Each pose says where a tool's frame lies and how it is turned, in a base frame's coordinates. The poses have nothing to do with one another.
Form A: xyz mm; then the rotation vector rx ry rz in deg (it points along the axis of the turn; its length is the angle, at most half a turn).
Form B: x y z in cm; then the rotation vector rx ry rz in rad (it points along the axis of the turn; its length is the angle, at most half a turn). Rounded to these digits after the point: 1 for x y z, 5 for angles.
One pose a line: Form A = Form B
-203, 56, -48, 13.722, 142.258, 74.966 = -20.3, 5.6, -4.8, 0.23949, 2.48287, 1.30840
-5, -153, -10, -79.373, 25.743, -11.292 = -0.5, -15.3, -1.0, -1.38532, 0.44930, -0.19708
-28, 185, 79, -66.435, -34.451, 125.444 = -2.8, 18.5, 7.9, -1.15951, -0.60128, 2.18941
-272, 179, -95, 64.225, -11.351, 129.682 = -27.2, 17.9, -9.5, 1.12094, -0.19811, 2.26338
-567, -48, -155, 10.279, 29.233, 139.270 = -56.7, -4.8, -15.5, 0.17940, 0.51021, 2.43072
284, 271, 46, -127.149, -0.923, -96.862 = 28.4, 27.1, 4.6, -2.21917, -0.01611, -1.69056
